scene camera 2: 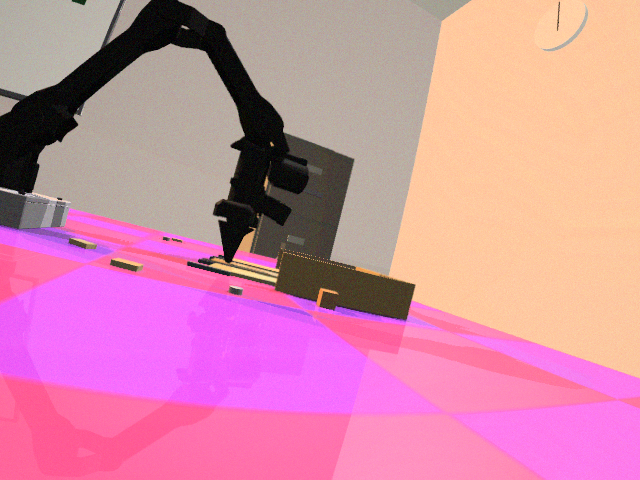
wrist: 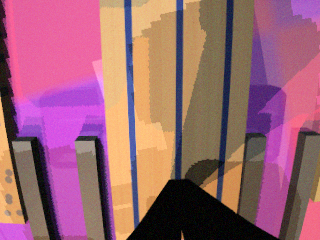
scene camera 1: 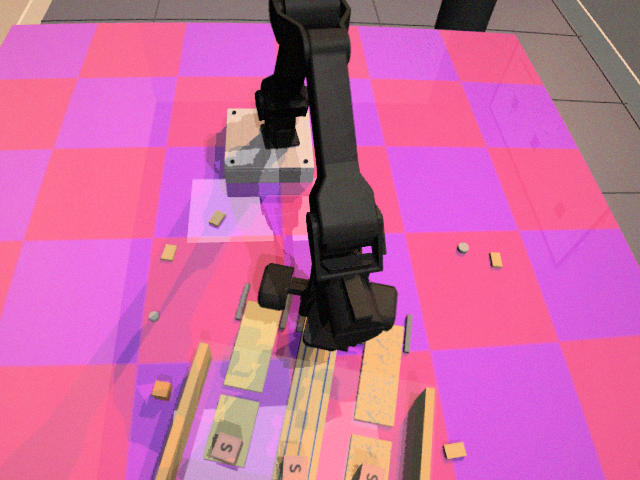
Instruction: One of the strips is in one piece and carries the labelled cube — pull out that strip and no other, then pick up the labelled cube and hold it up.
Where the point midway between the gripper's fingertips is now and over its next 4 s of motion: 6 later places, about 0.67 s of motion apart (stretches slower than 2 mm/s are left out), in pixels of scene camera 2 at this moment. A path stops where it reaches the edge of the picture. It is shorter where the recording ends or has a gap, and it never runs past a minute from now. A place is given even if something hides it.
My gripper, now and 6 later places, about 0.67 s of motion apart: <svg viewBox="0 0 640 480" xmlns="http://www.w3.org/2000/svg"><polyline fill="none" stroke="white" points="227,262 215,258 200,255 184,251 169,247 155,243 141,239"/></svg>
